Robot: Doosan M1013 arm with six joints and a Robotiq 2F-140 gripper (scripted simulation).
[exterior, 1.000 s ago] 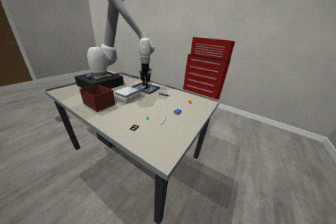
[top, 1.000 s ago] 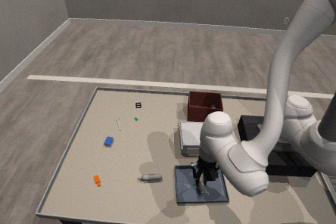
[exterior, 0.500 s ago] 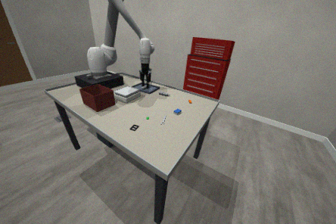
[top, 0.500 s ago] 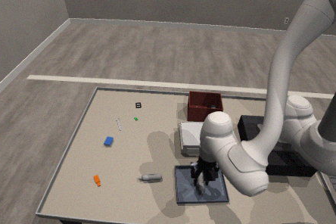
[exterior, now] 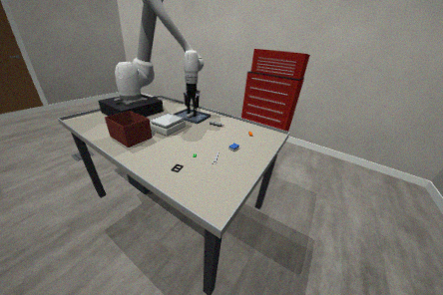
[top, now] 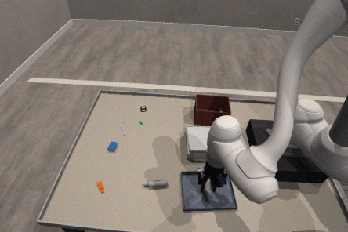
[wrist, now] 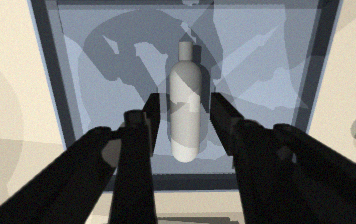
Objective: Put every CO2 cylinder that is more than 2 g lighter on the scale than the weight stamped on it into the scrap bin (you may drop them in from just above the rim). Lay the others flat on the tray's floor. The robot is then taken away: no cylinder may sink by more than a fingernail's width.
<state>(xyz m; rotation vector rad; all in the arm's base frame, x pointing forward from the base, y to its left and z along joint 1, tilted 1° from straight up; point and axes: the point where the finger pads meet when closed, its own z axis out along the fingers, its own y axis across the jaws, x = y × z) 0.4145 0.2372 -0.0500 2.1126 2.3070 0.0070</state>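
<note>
The blue-grey tray lies 30 mm below my hand. The rest, counted from my hand: grey CO2 cylinder: 20 mm to the left, 30 mm below; scale plate: 20 mm ahead, 270 mm to the right, 10 mm above; white scale: 10 mm ahead, 270 mm to the right, 10 mm below.
</note>
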